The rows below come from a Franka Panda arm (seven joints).
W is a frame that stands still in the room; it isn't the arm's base.
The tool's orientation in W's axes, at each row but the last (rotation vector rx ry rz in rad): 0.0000 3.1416 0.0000; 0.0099 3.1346 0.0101; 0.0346 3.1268 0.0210; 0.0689 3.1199 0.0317
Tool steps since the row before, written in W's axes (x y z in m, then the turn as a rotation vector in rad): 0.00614 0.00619 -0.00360 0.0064 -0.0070 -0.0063; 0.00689 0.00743 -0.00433 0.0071 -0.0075 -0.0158; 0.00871 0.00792 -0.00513 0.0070 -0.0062 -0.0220; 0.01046 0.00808 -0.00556 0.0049 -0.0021 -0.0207
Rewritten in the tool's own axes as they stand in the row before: -0.00614 0.00619 0.00360 -0.0064 -0.0070 0.0063; -0.00681 0.00745 0.00443 -0.0070 -0.0076 0.0158; -0.00846 0.00804 0.00536 -0.0068 -0.0063 0.0220; -0.00998 0.00841 0.00594 -0.0046 -0.0023 0.0208
